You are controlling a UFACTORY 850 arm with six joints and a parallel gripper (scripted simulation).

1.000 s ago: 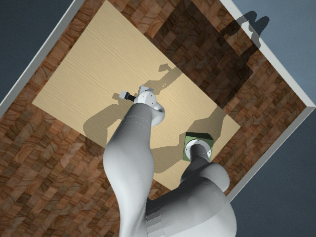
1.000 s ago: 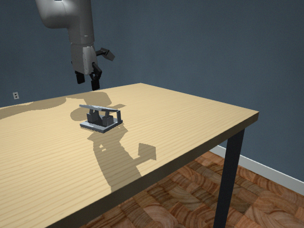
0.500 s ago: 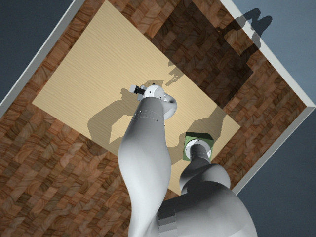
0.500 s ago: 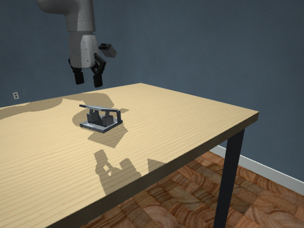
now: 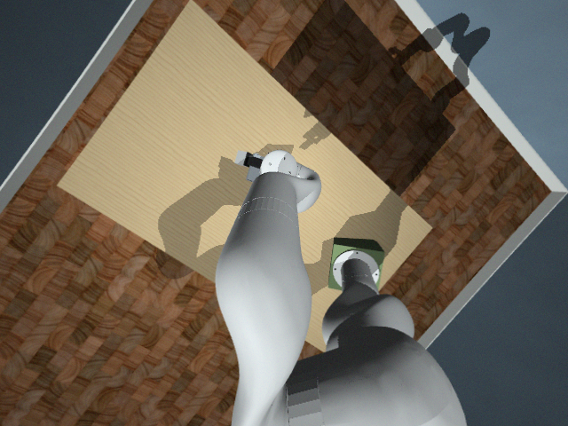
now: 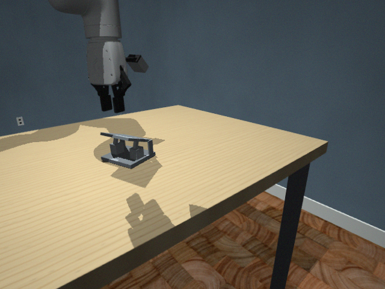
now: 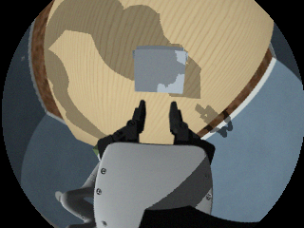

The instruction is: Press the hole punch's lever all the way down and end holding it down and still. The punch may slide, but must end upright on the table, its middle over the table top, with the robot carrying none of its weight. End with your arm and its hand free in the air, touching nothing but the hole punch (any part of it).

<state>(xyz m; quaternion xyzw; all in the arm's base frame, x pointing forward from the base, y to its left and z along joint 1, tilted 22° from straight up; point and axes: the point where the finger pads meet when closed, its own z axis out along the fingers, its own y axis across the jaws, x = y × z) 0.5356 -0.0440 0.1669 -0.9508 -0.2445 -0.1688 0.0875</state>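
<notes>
The flat lever is 11 cm below my hand, 3 cm ahead of it and 2 cm to the left of it. From my hand the other things lie so: grey hole punch 13 cm below, 3 cm ahead, 2 cm to the left.
</notes>
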